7 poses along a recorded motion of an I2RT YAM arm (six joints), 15 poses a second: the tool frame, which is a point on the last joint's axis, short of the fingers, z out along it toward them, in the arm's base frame.
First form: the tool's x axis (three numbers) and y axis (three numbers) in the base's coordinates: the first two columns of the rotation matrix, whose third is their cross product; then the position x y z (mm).
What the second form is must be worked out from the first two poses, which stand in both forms.
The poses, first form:
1: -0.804 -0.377 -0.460 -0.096 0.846 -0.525 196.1 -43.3 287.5
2: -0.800 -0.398 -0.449 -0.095 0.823 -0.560 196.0 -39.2 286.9
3: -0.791 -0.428 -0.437 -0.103 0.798 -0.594 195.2 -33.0 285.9
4: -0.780 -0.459 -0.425 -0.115 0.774 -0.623 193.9 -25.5 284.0
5: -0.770 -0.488 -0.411 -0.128 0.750 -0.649 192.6 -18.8 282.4
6: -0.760 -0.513 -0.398 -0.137 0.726 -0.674 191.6 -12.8 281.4
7: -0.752 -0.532 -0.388 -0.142 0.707 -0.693 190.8 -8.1 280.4
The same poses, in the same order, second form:
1: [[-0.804 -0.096 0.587], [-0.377 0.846 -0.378], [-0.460 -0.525 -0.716]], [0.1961 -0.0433 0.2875]
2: [[-0.800 -0.095 0.592], [-0.398 0.823 -0.405], [-0.449 -0.560 -0.696]], [0.1960 -0.0392 0.2869]
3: [[-0.791 -0.103 0.603], [-0.428 0.798 -0.425], [-0.437 -0.594 -0.675]], [0.1952 -0.0330 0.2859]
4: [[-0.780 -0.115 0.615], [-0.459 0.774 -0.437], [-0.425 -0.623 -0.657]], [0.1939 -0.0255 0.2840]
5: [[-0.770 -0.128 0.625], [-0.488 0.750 -0.447], [-0.411 -0.649 -0.640]], [0.1926 -0.0188 0.2824]
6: [[-0.760 -0.137 0.635], [-0.513 0.726 -0.458], [-0.398 -0.674 -0.622]], [0.1916 -0.0128 0.2814]
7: [[-0.752 -0.142 0.643], [-0.532 0.707 -0.466], [-0.388 -0.693 -0.607]], [0.1908 -0.0081 0.2804]
